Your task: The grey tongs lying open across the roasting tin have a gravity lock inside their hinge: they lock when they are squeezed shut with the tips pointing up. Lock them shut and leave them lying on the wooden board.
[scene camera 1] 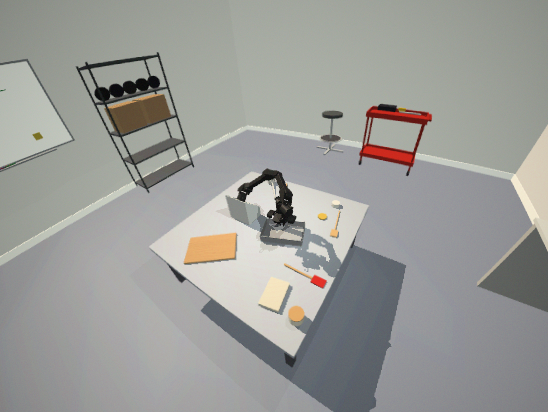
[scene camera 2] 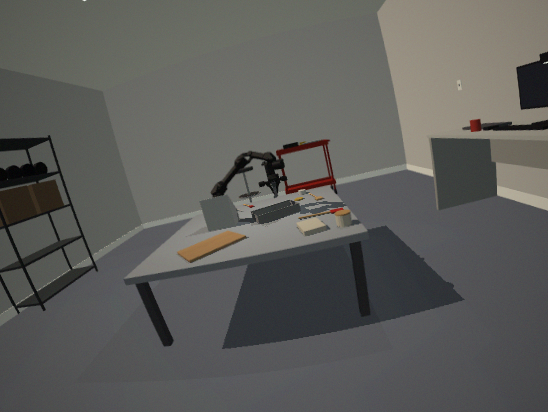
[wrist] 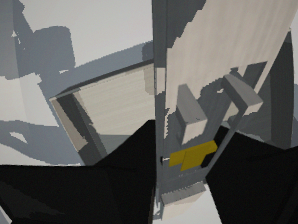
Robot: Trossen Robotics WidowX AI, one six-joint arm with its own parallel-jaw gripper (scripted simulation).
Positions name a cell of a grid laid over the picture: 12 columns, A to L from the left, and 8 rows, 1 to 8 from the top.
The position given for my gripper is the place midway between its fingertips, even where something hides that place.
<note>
In view: my gripper (wrist: G5), a wooden board (scene camera 1: E5) and a grey roasting tin (scene camera 1: G5).
The wooden board shows as well in scene camera 2 (scene camera 2: E5). The grey roasting tin also shows in the wrist view (wrist: E5).
</note>
